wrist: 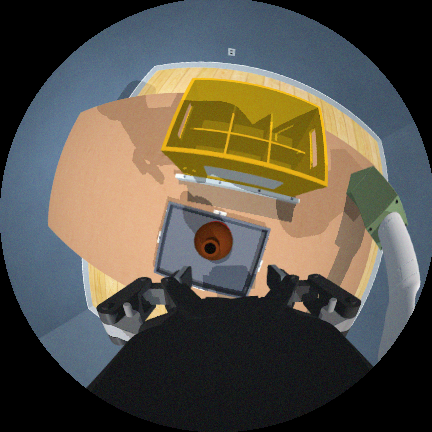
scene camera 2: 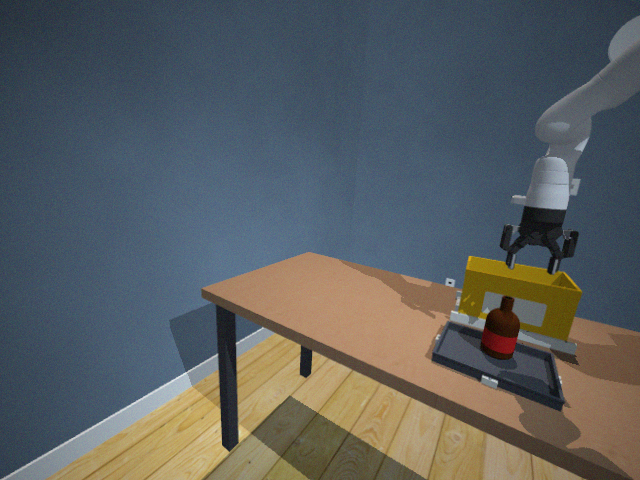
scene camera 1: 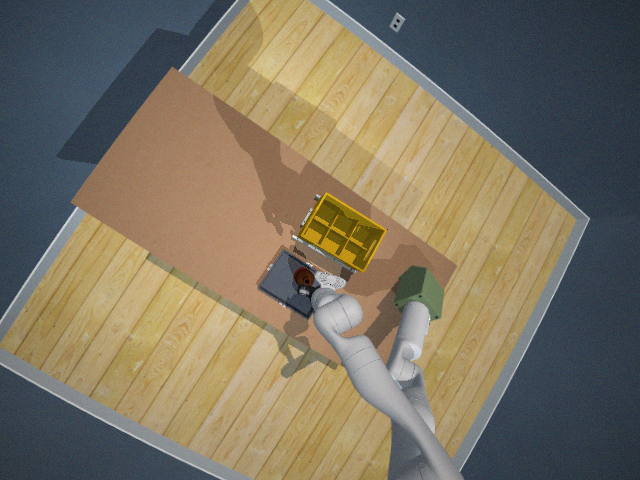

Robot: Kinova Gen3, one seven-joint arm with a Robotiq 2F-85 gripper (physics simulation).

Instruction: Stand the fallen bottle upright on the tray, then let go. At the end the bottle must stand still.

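Frame: origin at the arm's base, x ahead, y left, z up, level; centimetres.
Seen in the pictures: gripper, fingertip midpoint: (wrist: 229, 275) (scene camera 2: 530, 271); arm's base, origin of the base link: (wrist: 389, 226) (scene camera 1: 416, 310).
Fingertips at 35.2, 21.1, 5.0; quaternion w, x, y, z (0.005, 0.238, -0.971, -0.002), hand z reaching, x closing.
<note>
Pixels of each thing's top centre, then the offset from my fingertips to it, as dx, dy, dz. Level surfaces: height alone.
- brown bottle with a red label, middle of its top: (wrist: 209, 247) (scene camera 2: 508, 297) (scene camera 1: 307, 281) +2.9, +0.1, -7.9
- dark grey tray, middle of its top: (wrist: 207, 253) (scene camera 2: 494, 352) (scene camera 1: 296, 284) +2.5, +4.5, -21.4
- yellow divided bin, middle of its top: (wrist: 256, 114) (scene camera 1: 345, 232) (scene camera 2: 516, 270) +5.7, -22.4, -6.4
- pale rail, middle of its top: (wrist: 239, 186) (scene camera 2: 508, 326) (scene camera 1: 324, 254) +3.1, -12.8, -20.9
- brown table, its level: dz -23.9
A brown bottle with a red label (scene camera 1: 302, 276) (scene camera 2: 500, 333) (wrist: 216, 237) stands upright on its base inside the dark grey tray (scene camera 1: 276, 297) (scene camera 2: 460, 365) (wrist: 164, 237). The tray lies flat on the table, and its low rim surrounds the bottle. My gripper (scene camera 2: 532, 264) (wrist: 229, 275) is open, with its fingers wide apart and nothing between them. It points down and hangs above the bottle's neck, clear of it, in the second scene view. In the first scene view the arm hides part of the gripper and the tray's right side.
A yellow divided bin (scene camera 1: 342, 232) (scene camera 2: 560, 310) (wrist: 247, 160) stands just behind the tray, with a pale rail (scene camera 2: 547, 342) (wrist: 239, 190) along its foot. A green block-shaped mount (scene camera 1: 419, 291) (wrist: 375, 192) at the arm's base stands at the right end of the brown table (scene camera 1: 170, 170) (scene camera 2: 320, 304) (wrist: 100, 185).
</note>
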